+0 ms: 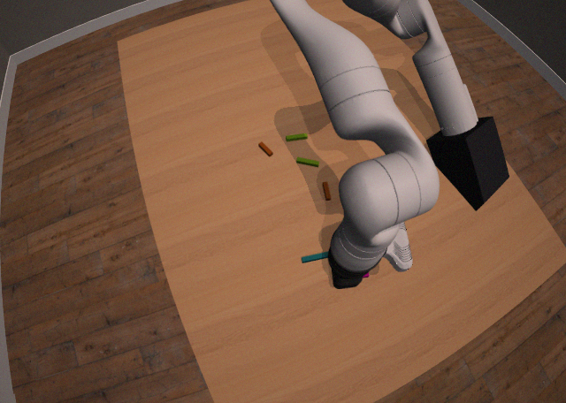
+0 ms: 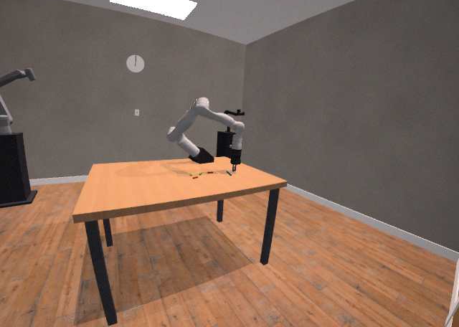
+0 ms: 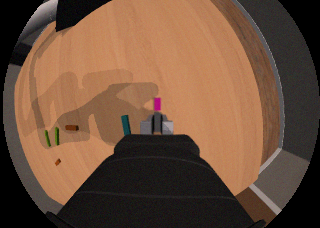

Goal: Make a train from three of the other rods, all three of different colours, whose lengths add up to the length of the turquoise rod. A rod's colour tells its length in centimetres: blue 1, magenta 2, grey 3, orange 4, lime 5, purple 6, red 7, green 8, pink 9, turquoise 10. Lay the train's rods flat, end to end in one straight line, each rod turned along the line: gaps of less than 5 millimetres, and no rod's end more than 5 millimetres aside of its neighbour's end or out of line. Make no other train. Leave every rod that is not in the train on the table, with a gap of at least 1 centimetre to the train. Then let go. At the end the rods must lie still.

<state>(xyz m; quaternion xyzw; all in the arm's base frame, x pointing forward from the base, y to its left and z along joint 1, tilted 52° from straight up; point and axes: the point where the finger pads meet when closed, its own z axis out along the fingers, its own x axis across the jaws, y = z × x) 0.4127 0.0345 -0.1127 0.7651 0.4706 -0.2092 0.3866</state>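
The grey rod lies 10 mm below my hand. The rest, counted from my hand: turquoise rod 60 mm to the right, 20 mm below, 10 mm ahead; magenta rod 20 mm below, 20 mm behind, 10 mm to the left.
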